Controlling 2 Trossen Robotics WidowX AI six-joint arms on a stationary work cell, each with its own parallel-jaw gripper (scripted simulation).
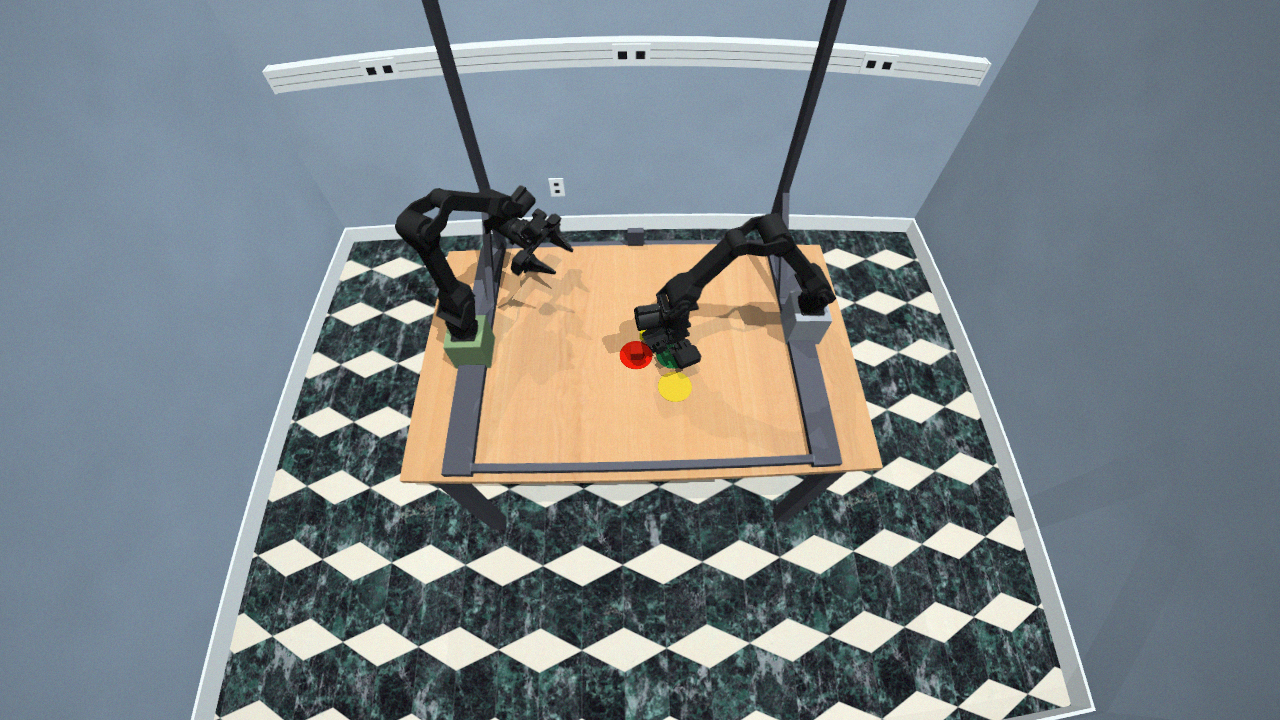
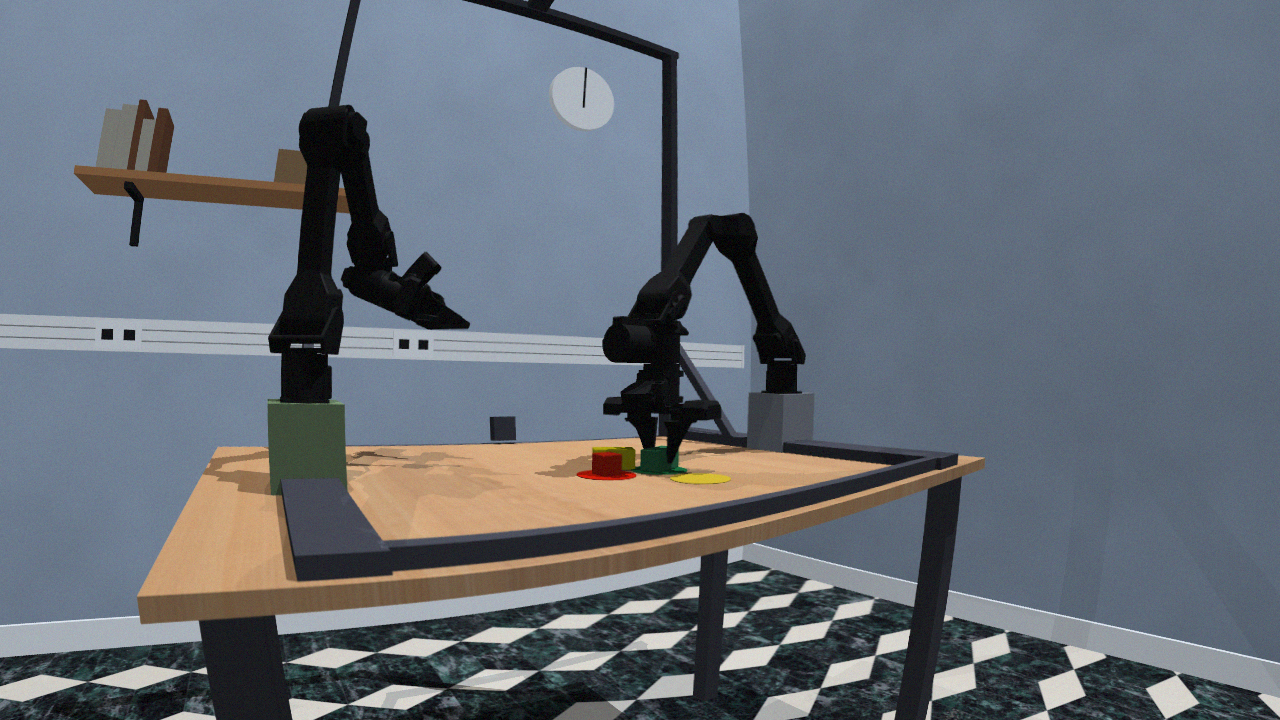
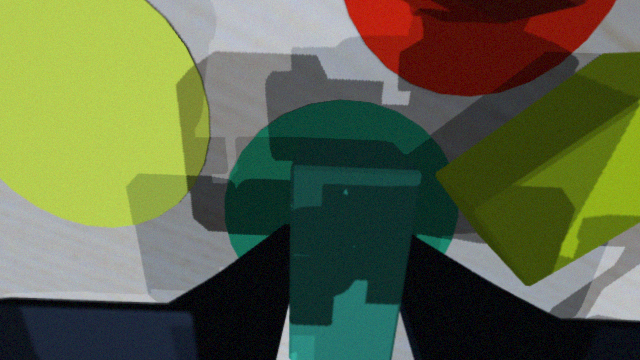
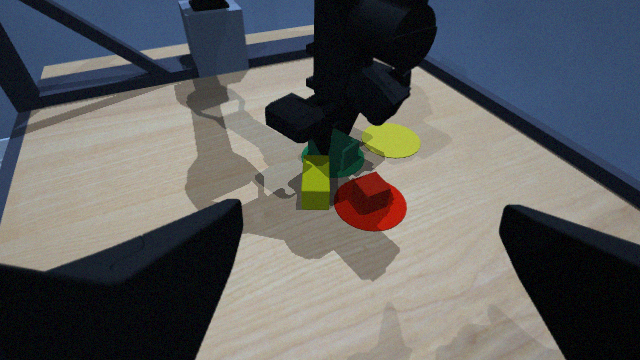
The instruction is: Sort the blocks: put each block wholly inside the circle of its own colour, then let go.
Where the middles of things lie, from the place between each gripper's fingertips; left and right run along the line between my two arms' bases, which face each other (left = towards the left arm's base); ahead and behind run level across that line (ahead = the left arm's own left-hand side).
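My left hand, 3 cm above green block (image 2: 654,459). From my left hand: green circle (image 3: 257,200), 5 cm below; red block (image 4: 370,192), 10 cm to the right, 3 cm below, 1 cm behind; yellow circle (image 1: 673,386), 10 cm ahead, 5 cm below, 1 cm to the right.
From my right hand (image 2: 465,323): red block, 22 cm below, 20 cm to the left, 17 cm ahead; red circle (image 3: 458,55), 17 cm ahead, 20 cm to the left, 24 cm below; green block, 17 cm ahead, 30 cm to the left, 22 cm below; green circle, 30 cm to the left, 17 cm ahead, 24 cm below.
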